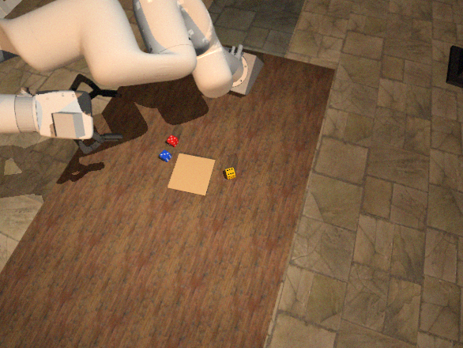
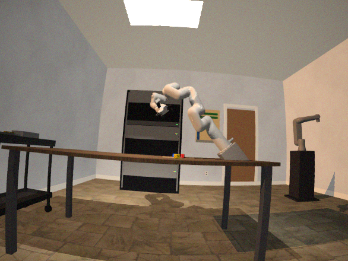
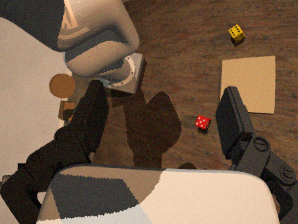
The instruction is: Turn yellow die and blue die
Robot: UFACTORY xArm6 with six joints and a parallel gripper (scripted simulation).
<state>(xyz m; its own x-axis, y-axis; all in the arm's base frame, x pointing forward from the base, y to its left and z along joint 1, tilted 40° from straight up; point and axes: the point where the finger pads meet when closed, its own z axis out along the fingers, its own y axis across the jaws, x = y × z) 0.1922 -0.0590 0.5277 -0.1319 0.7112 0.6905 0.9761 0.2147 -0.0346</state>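
The blue die lies 70 mm behind my hand, 30 mm to the right of it and 360 mm below it. The rest, counted from my hand: yellow die (110 mm behind, 220 mm to the left, 360 mm below); then red die (140 mm behind, 40 mm to the right, 360 mm below); then tan mat (60 mm behind, 90 mm to the left, 370 mm below).
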